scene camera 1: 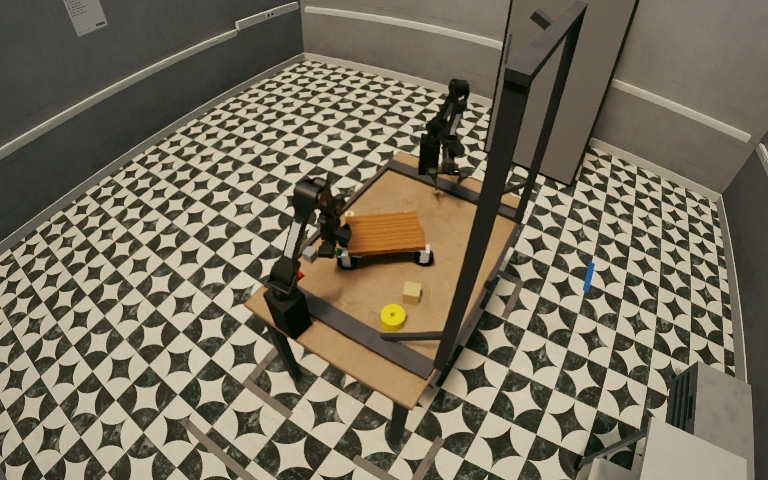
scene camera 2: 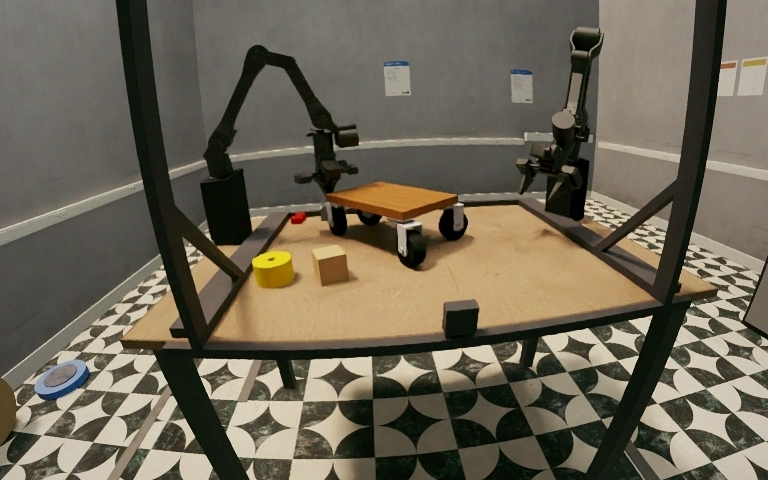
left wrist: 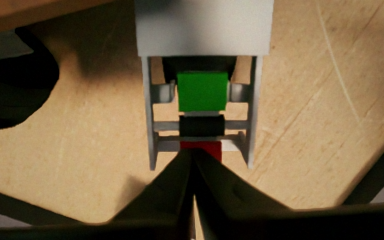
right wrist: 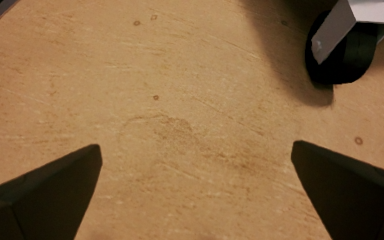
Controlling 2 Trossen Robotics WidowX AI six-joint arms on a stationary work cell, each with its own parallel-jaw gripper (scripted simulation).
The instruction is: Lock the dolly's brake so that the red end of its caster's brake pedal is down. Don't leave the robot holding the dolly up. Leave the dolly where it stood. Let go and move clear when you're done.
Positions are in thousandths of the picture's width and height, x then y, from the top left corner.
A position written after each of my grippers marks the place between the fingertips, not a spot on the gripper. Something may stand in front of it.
Note:
In view: my left gripper (scene camera 2: 429, 420), my right gripper (scene camera 2: 695, 411), a tan cube (scene camera 2: 430, 553) and a brake pedal (left wrist: 525, 394).
My left gripper shows as well in scene camera 1 (scene camera 1: 432, 524) and in the left wrist view (left wrist: 499, 656). My right gripper is seen too in the right wrist view (right wrist: 517, 631). The left wrist view misses the tan cube: it is out of frame. The right wrist view misses the tan cube: it is out of frame.

